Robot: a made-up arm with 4 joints. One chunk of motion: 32 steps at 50 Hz.
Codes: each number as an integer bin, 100 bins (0 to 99) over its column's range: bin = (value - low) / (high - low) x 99, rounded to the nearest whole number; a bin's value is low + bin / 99 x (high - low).
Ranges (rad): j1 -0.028..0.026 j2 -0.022..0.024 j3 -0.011..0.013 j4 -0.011..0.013
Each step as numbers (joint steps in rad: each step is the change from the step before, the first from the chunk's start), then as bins.
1 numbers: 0.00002 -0.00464 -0.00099 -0.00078
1 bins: 51 37 41 42
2 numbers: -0.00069 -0.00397 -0.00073 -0.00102
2 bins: 50 39 42 41
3 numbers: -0.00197 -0.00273 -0.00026 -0.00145
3 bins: 48 41 44 39
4 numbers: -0.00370 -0.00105 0.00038 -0.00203
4 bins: 45 45 47 37
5 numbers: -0.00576 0.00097 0.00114 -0.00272
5 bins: 41 49 50 34
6 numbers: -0.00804 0.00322 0.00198 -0.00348
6 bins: 37 54 54 31
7 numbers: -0.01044 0.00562 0.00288 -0.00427
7 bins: 32 59 57 28
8 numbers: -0.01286 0.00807 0.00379 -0.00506
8 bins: 28 65 61 25
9 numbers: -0.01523 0.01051 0.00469 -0.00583
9 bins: 23 70 65 21
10 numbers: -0.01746 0.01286 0.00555 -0.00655
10 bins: 19 75 68 18
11 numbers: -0.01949 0.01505 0.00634 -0.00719
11 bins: 16 80 72 16
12 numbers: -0.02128 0.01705 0.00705 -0.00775
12 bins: 12 84 74 13
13 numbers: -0.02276 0.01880 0.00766 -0.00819
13 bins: 10 88 77 12
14 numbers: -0.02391 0.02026 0.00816 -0.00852
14 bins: 7 91 79 10
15 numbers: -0.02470 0.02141 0.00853 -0.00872
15 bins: 6 93 81 9
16 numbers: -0.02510 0.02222 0.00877 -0.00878
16 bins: 5 95 82 9
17 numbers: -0.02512 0.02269 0.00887 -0.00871
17 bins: 5 96 82 9
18 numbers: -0.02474 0.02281 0.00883 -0.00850
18 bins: 6 96 82 10
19 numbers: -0.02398 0.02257 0.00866 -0.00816
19 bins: 7 96 81 12
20 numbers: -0.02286 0.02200 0.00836 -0.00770
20 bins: 9 95 80 14
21 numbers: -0.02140 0.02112 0.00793 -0.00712
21 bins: 12 93 78 16
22 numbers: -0.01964 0.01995 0.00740 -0.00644
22 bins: 15 90 76 19
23 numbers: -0.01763 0.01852 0.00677 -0.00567
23 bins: 19 87 73 22
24 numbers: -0.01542 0.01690 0.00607 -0.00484
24 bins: 23 84 70 25
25 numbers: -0.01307 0.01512 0.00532 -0.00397
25 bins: 27 80 67 29
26 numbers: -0.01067 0.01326 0.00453 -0.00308
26 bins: 32 76 64 33
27 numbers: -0.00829 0.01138 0.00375 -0.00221
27 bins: 36 72 61 36
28 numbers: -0.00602 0.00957 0.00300 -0.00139
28 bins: 40 68 58 40
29 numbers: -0.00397 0.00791 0.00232 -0.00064
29 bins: 44 64 55 43
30 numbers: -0.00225 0.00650 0.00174 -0.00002
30 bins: 47 61 53 45
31 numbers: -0.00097 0.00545 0.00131 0.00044
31 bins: 50 59 51 47
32 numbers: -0.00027 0.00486 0.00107 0.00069
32 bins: 51 58 50 48
